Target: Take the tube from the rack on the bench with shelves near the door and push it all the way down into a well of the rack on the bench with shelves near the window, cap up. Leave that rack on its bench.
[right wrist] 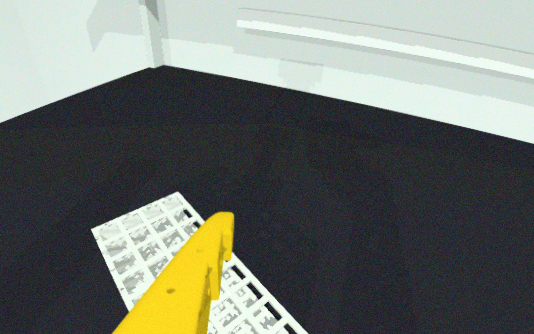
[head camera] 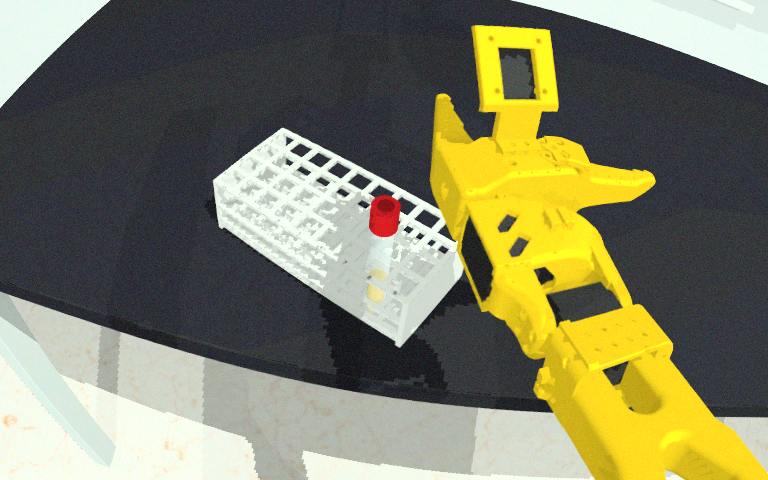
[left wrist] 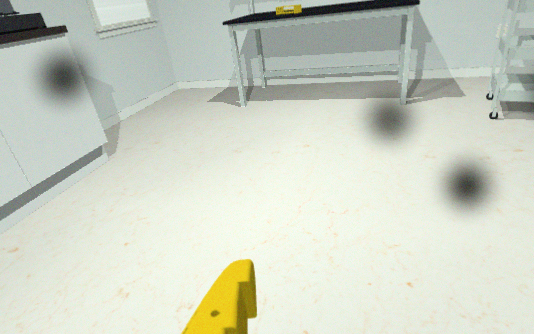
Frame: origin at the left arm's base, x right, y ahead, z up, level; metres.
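Where they show: left hand at its tool point: (left wrist: 253,279); right hand at its tool point: (right wrist: 233,229) (head camera: 446,100).
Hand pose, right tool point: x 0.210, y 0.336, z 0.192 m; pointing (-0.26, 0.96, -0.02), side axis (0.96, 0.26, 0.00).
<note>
Each offset is from my right tool point to the centre of the thing. Level surfaces: height alone.
A white tube rack @(dx -0.063, dy +0.059, dz -0.176 m) (head camera: 330,231) stands on the black bench top @(dz -0.205 m) (head camera: 189,130). A clear tube with a red cap @(dx -0.028, dy -0.004, dz -0.141 m) (head camera: 383,221) stands upright, cap up, in a well near the rack's near right end. My right gripper (head camera: 543,150) hangs just right of the rack and above it, jaws spread wide, holding nothing. In the right wrist view only one yellow jaw (right wrist: 220,235) shows, over the rack (right wrist: 160,250); the tube is hidden there. My left gripper (left wrist: 244,278) shows one jaw only, over bare floor, empty.
The bench's front edge (head camera: 267,359) runs close below the rack. A wall shelf (right wrist: 366,39) hangs behind the bench. In the left wrist view a far bench (left wrist: 319,14) carries a small yellow object (left wrist: 288,9); a window (left wrist: 121,14) and a white cabinet (left wrist: 66,108) are at the left.
</note>
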